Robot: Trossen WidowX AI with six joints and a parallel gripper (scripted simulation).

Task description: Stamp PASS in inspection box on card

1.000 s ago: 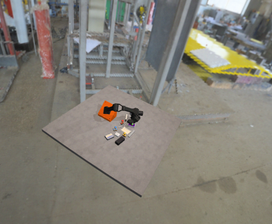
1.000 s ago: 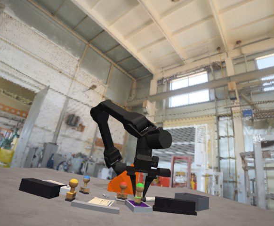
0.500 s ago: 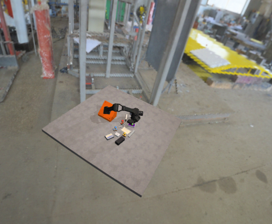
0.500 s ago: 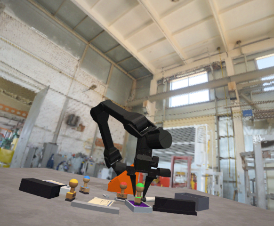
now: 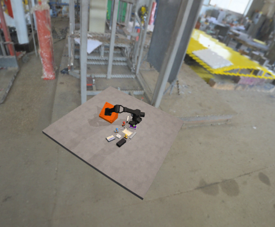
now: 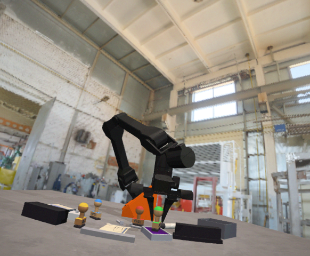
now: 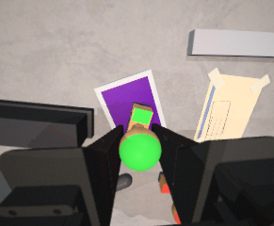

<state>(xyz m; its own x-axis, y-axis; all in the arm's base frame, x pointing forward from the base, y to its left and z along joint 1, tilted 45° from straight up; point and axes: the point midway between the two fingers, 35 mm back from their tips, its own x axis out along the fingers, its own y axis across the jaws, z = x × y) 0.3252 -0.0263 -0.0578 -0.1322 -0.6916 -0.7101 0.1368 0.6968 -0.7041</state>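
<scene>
Right now the purple ink pad is 30 mm below my gripper tip. Also, from my gripper tip: green-knobbed stamp right at my gripper tip; red-knobbed stamp 110 mm behind, 40 mm to the right, 20 mm below; cream card 20 mm behind, 120 mm to the right, 40 mm below.
</scene>
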